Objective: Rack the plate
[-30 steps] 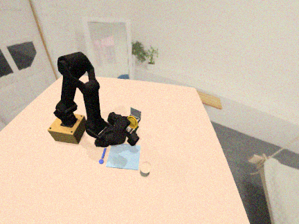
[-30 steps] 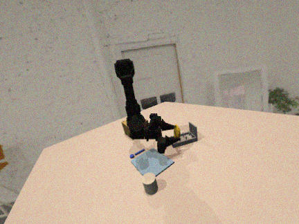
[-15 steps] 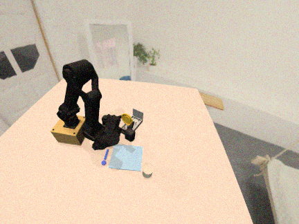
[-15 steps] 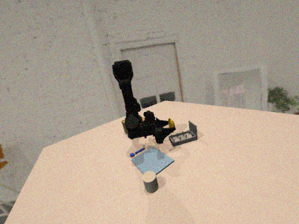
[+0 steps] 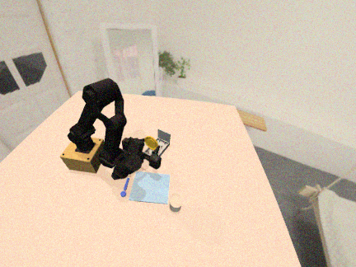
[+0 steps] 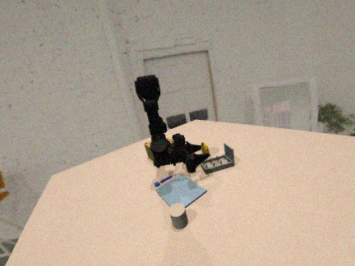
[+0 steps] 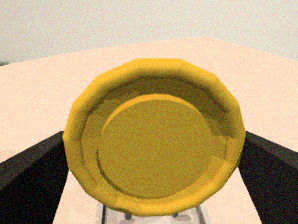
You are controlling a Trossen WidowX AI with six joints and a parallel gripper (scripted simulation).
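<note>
The grey dish rack lies 1 cm ahead of my gripper tip, 3 cm to the left of it and 6 cm below it. Round my gripper tip: blue spoon 8 cm behind, 20 cm to the right, 8 cm below; light blue mat 2 cm ahead, 17 cm to the right, 8 cm below; yellow plate 1 cm to the right.
</note>
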